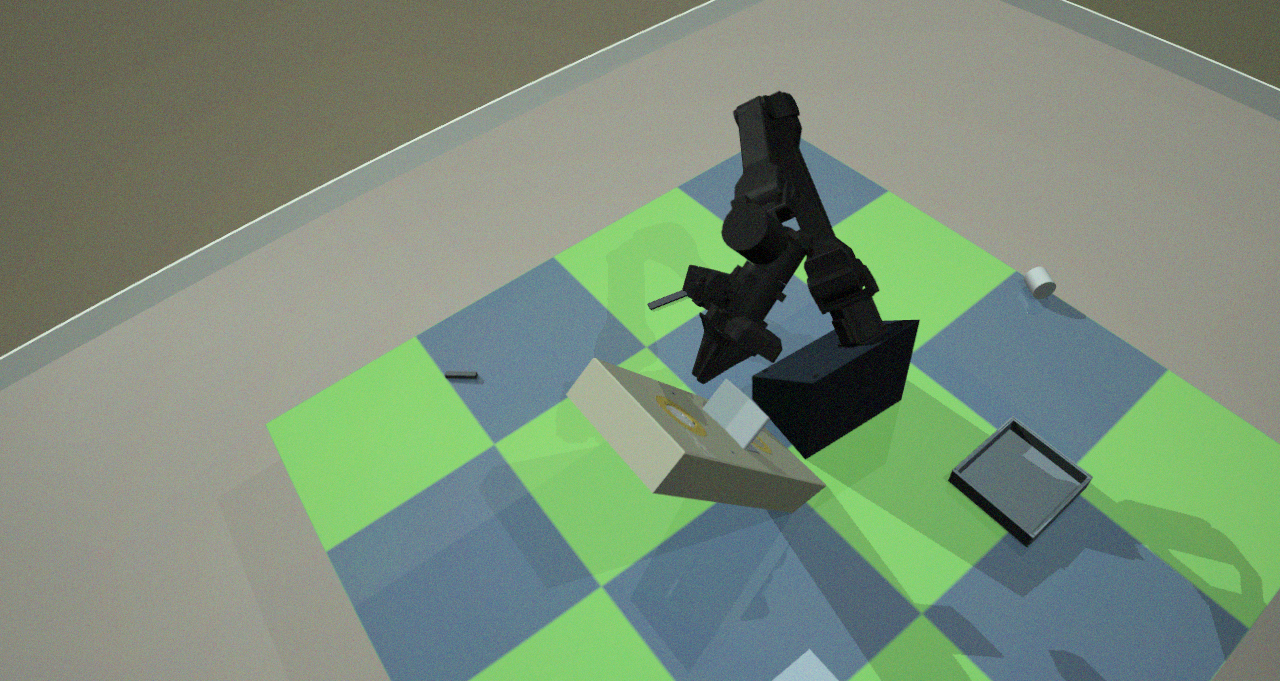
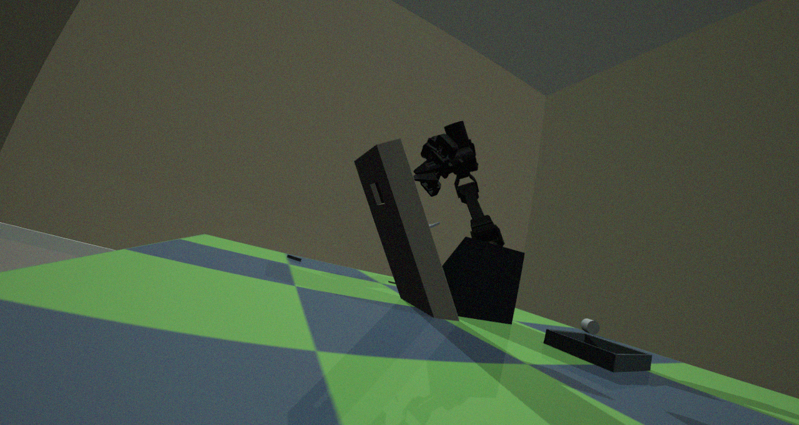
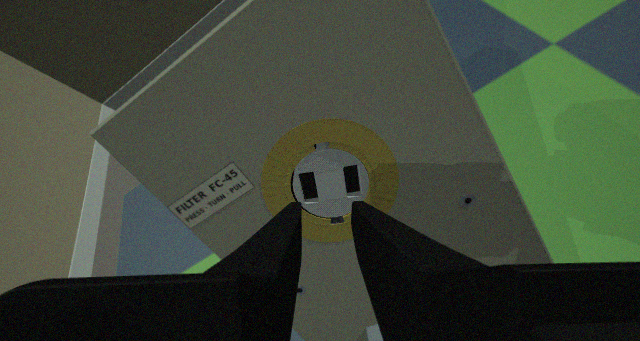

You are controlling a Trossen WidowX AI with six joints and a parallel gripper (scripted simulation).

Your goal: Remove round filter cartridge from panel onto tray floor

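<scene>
Now: the grey round filter cartridge 5 cm below my gripper tip, 5 cm ahead of it and 1 cm to the left of it. The rest, counted from my gripper tip: dark tray: 39 cm behind, 31 cm below, 28 cm to the left; then pale grey flap: 14 cm below, 5 cm behind; then short black piece: 48 cm to the right, 32 cm below, 20 cm ahead.
</scene>
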